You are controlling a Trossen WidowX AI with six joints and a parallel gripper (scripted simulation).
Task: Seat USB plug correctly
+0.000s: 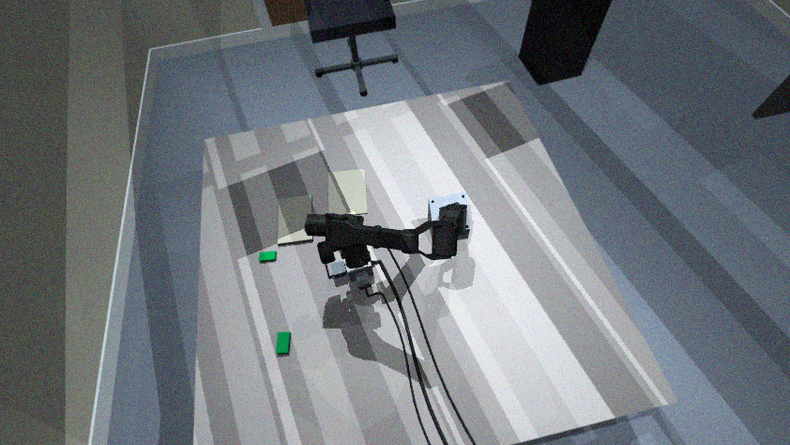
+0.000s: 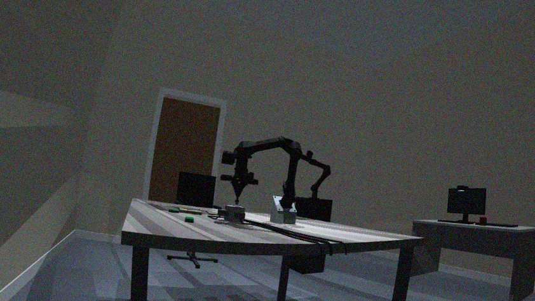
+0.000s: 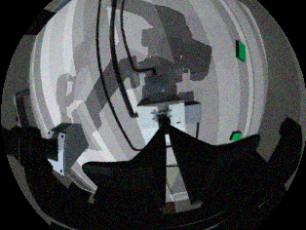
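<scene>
Now: the dark USB plug 20 mm below my gripper tip.
</scene>
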